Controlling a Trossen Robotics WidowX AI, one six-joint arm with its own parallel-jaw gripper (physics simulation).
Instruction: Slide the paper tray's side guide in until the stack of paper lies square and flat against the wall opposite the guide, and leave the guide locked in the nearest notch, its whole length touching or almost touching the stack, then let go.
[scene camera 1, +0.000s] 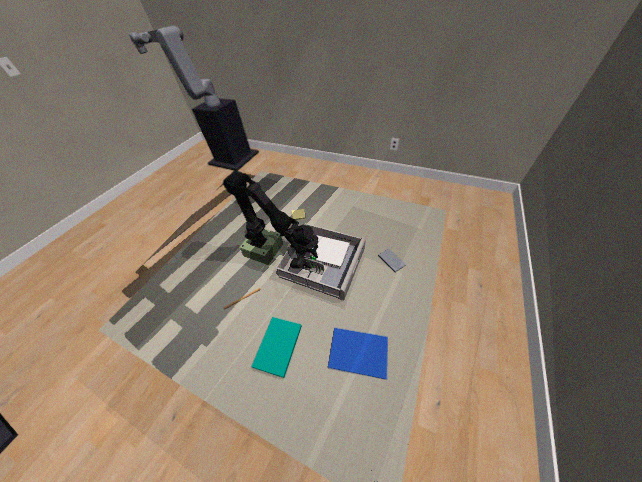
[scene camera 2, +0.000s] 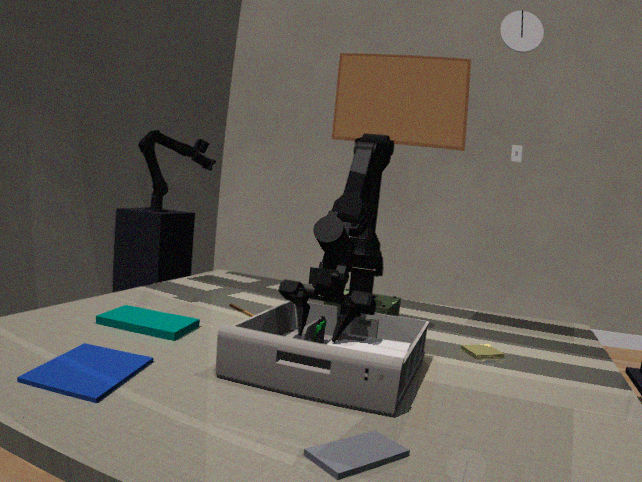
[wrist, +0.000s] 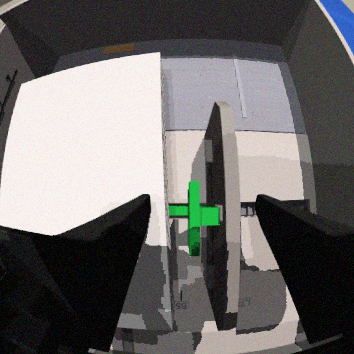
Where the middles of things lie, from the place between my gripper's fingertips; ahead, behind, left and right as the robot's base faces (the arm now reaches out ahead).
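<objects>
Counted from my hand: grey side guide (wrist: 222, 219), 10 mm behind; white paper stack (scene camera 2: 373, 345), 100 mm to the left, 10 mm ahead, 20 mm below; small grey card (scene camera 2: 371, 449), 180 mm to the left, 330 mm ahead, 40 mm below; teal pad (scene camera 2: 168, 326), 390 mm to the right, 20 mm ahead, 40 mm below.
</objects>
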